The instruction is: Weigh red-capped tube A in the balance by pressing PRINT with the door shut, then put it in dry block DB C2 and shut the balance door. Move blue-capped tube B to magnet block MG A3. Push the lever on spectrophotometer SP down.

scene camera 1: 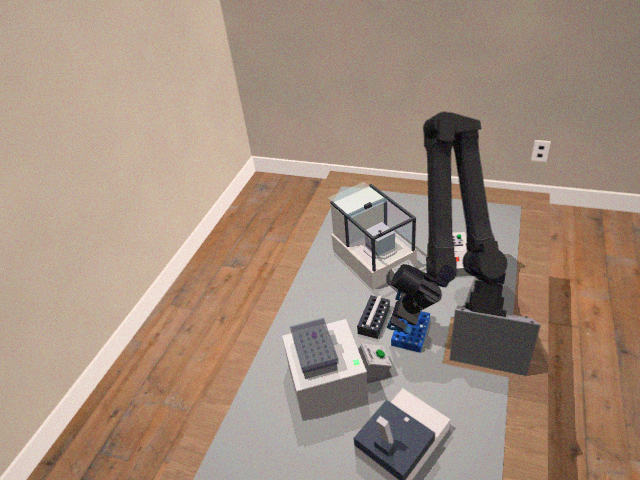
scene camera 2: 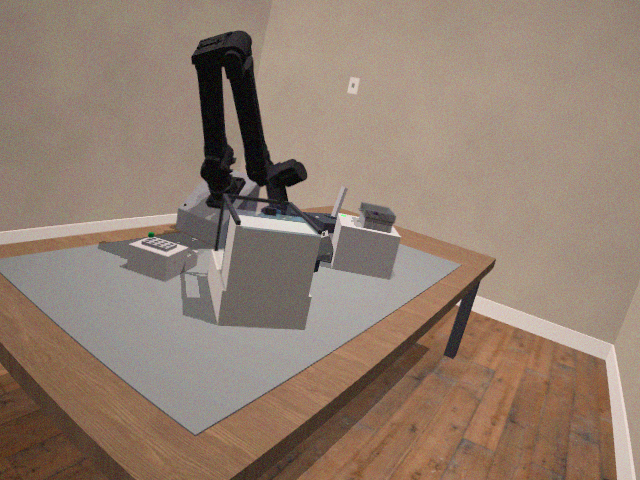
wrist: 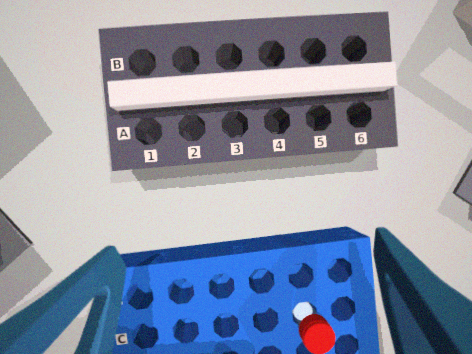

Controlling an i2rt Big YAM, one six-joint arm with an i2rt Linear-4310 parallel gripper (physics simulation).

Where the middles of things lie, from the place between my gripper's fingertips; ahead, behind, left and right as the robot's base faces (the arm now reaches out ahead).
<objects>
Now: hand 50 mm short of the box with a green button (scene camera 1: pixel 377 364), 160 mm to the right of it and 20 mm above it. From my hand the other things lie so: glass-box balance (scene camera 1: pixel 372 233) 100 mm ahead, 310 mm to the right, 40 mm above.
</objects>
